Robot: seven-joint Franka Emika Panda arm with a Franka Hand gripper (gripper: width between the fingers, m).
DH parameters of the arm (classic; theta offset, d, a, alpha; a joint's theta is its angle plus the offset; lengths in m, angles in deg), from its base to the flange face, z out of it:
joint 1: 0 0.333 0 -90
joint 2: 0 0 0 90
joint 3: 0 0.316 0.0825 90
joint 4: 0 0 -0.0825 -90
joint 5: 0 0.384 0 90
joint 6: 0 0 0.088 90
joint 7: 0 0.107 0 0
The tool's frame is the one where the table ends.
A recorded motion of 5 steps. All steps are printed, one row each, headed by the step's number.
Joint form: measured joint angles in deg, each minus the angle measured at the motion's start. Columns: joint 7, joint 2, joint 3, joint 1, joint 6, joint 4, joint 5.
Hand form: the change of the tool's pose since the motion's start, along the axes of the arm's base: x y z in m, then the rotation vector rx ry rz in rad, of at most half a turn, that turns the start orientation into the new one. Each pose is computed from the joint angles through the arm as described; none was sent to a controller.
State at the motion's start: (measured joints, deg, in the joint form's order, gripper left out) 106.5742 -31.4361 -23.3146 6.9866 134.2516 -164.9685 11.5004
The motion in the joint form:
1: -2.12 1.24 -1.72 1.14 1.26 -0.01 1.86
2: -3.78 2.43 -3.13 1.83 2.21 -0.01 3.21
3: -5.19 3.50 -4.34 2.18 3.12 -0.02 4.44
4: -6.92 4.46 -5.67 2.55 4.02 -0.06 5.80
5: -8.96 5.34 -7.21 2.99 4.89 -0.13 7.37
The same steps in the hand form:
1: 0.0014 -0.0029 -0.0068 0.0247 -0.0087 -0.0020
2: 0.0019 -0.0068 -0.0134 0.0411 -0.0113 -0.0077
3: 0.0019 -0.0117 -0.0193 0.0537 -0.0140 -0.0193
4: 0.0013 -0.0171 -0.0250 0.0674 -0.0200 -0.0295
5: 0.0001 -0.0231 -0.0308 0.0836 -0.0285 -0.0401

